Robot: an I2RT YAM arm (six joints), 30 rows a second.
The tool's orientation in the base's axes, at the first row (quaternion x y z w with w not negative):
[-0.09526 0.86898 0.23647 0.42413]
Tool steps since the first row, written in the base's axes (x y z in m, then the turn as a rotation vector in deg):
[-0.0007 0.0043 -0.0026 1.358 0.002 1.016]
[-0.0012 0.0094 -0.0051 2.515 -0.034 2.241]
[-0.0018 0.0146 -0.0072 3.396 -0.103 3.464]
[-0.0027 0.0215 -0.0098 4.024 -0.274 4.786]
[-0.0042 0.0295 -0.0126 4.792 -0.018 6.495]
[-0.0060 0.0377 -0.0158 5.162 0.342 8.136]
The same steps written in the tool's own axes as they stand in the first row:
[0.0026 0.0031 0.0030 -1.639 -0.160 0.404]
[0.0051 0.0069 0.0065 -3.319 -0.211 0.540]
[0.0073 0.0110 0.0097 -4.826 -0.189 0.469]
[0.0101 0.0165 0.0139 -6.256 -0.132 0.121]
[0.0135 0.0230 0.0183 -8.062 0.374 -0.124]
[0.0174 0.0298 0.0227 -9.563 1.094 -0.558]

